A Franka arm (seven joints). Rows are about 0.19 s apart.
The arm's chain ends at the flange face. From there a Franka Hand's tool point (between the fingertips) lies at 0.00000 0.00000 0.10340 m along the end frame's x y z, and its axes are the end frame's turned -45 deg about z.
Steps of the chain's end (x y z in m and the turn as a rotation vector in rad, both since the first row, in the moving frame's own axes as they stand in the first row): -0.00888 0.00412 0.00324 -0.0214 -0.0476 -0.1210; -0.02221 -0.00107 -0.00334 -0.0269 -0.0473 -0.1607; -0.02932 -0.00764 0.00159 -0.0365 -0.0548 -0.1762; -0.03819 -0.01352 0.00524 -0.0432 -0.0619 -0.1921; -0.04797 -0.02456 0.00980 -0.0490 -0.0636 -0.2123; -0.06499 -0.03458 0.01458 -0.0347 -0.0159 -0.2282; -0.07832 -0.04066 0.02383 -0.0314 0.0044 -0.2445
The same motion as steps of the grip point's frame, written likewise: -0.01434 -0.00497 0.00310 0.0185 -0.0488 -0.1210; -0.02047 -0.01751 -0.00349 0.0144 -0.0525 -0.1607; -0.02208 -0.02688 0.00137 0.0129 -0.0646 -0.1762; -0.02521 -0.03719 0.00495 0.0132 -0.0743 -0.1921; -0.02483 -0.05147 0.00947 0.0103 -0.0796 -0.2123; -0.02501 -0.06862 0.01451 -0.0133 -0.0358 -0.2282; -0.02827 -0.08130 0.02378 -0.0253 -0.0191 -0.2445
